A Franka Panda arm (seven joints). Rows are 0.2 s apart.
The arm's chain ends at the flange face. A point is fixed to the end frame.
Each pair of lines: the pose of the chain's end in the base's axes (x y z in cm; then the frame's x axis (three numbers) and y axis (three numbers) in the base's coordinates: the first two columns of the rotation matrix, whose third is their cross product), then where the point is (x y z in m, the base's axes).
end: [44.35 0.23 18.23 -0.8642 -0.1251 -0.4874 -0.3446 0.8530 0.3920]
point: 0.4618 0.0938 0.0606
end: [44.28 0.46 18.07 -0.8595 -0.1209 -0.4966 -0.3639 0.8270 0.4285]
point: 0.4597 0.1018 0.0634
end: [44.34 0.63 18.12 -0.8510 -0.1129 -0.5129 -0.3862 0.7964 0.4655]
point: 0.4596 0.1097 0.0692
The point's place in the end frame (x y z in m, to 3 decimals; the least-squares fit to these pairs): 0.032 0.024 0.148
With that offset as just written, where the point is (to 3 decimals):
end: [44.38 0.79 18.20 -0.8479 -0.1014 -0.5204 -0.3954 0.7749 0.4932]
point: 0.459 0.116 0.074
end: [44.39 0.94 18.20 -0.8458 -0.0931 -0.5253 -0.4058 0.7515 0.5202]
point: 0.458 0.121 0.078
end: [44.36 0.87 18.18 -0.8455 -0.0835 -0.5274 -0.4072 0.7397 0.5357]
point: 0.458 0.123 0.080
